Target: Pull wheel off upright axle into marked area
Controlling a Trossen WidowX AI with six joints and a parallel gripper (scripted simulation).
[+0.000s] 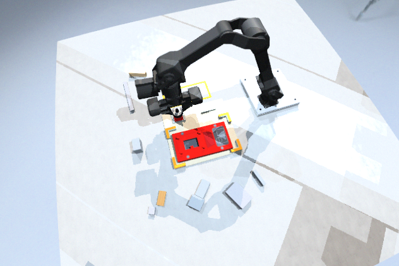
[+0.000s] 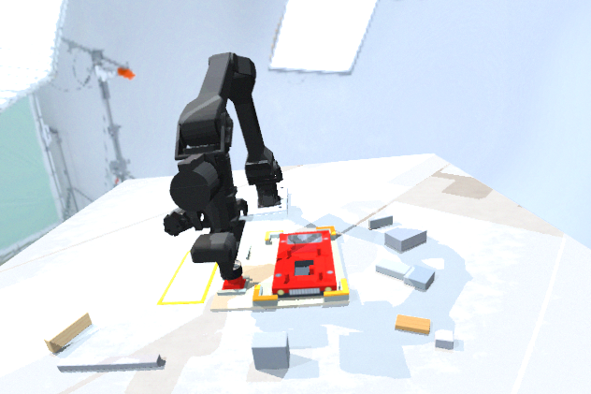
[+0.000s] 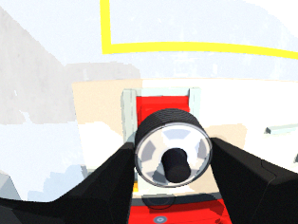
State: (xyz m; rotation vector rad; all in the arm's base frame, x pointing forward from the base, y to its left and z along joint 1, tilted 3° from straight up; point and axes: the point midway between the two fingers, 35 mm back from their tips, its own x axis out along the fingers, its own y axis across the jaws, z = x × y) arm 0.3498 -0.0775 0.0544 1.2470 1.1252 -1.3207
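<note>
Now: gripper tip right at the black-and-white wheel. Round my gripper tip: wooden block 9 cm ahead, 26 cm to the right, 3 cm below.
</note>
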